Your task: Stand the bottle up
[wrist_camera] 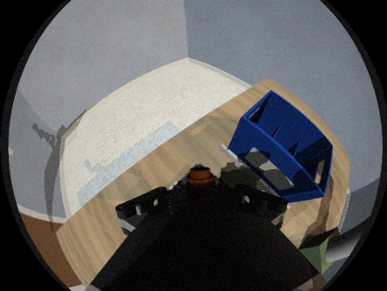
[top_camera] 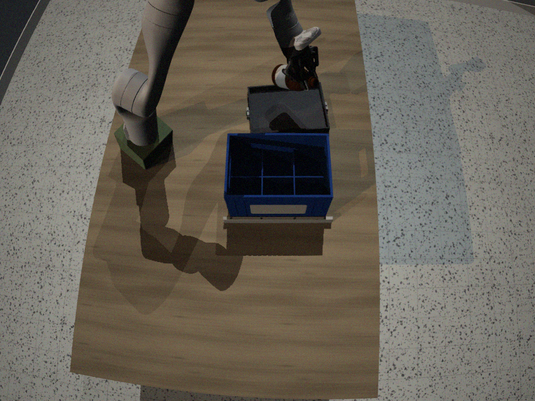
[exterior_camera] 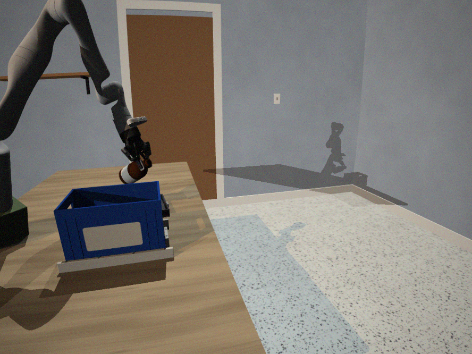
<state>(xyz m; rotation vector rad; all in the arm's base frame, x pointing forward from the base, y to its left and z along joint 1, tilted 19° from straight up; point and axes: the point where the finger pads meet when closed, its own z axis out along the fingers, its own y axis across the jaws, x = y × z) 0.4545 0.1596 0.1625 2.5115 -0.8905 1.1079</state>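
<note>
My hand is 3 cm to the right of the brown bottle, 3 cm past it and 3 cm above it. Also, from my hand: tray 19 cm below, 6 cm behind, 3 cm to the left; blue crate 26 cm to the right, 11 cm below, 9 cm behind.
</note>
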